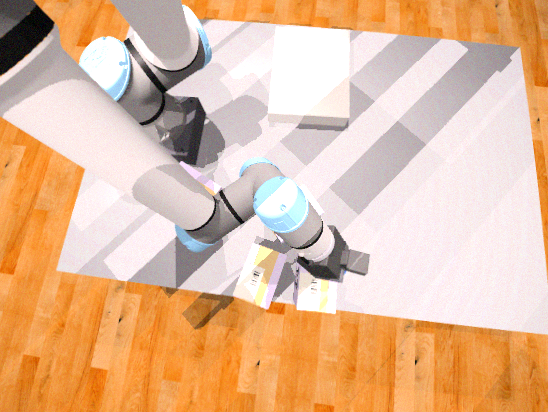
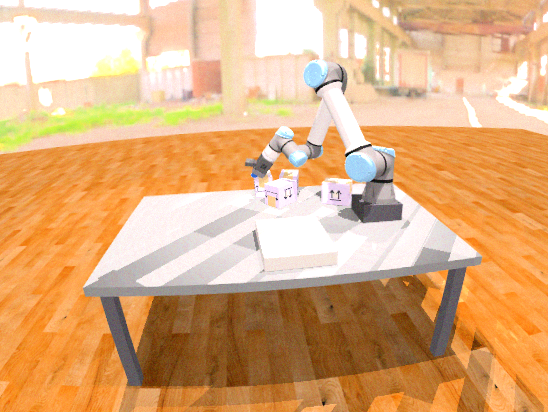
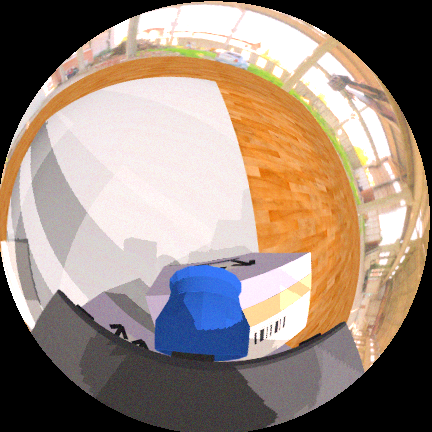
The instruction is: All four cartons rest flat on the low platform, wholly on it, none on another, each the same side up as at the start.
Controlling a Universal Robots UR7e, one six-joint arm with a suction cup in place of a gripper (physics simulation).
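Frame: origin at the arm's base, x up, y back, z right, level; metres.
Seen in the pictures: hand at its tool point: (image 2: 253, 178) (image 3: 202, 277); arm's base at its link origin: (image 1: 161, 121) (image 2: 378, 199).
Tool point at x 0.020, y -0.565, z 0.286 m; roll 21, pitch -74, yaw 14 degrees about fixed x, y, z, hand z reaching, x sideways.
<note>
Pixels of each thing's top centre, then the offset from my tool point to it. Level surfaces: height alone.
- pale carton with a barcode, top centre: (image 3: 260, 330) (image 1: 317, 282) (image 2: 262, 173) dx +0.011, dy +0.045, dz +0.038 m
- third carton at its top centre: (image 1: 292, 212) (image 2: 280, 182) dx +0.009, dy +0.138, dz -0.108 m
- low white platform at its top centre: (image 2: 292, 234) (image 1: 310, 69) dx -0.044, dy +0.183, dz -0.571 m
- grey table at its surface level: dx -0.092 m
My suction cup (image 3: 200, 282) (image 2: 255, 175) is off and holds nothing. It hangs just over the top of a pale carton with a barcode (image 3: 278, 292) (image 1: 316, 296) (image 2: 262, 185) at the table's edge; I cannot tell whether it touches. A second carton (image 1: 258, 277) (image 3: 116, 320) lies close beside it, turned a little. A third carton (image 2: 280, 191), showing down arrows, stands in front of a partly hidden one (image 2: 290, 175). Another carton (image 2: 336, 191) (image 1: 200, 176) sits near the arm's base, mostly hidden by the arm from above. The low white platform (image 1: 309, 66) (image 2: 294, 241) carries nothing.
The grey table (image 1: 464, 199) (image 2: 177, 239) stands on a wooden floor (image 1: 132, 355). The arm's dark base block (image 2: 376, 210) (image 1: 190, 128) stands at one side of the table. The forearm and elbow (image 1: 221, 208) hang over the cartons.
</note>
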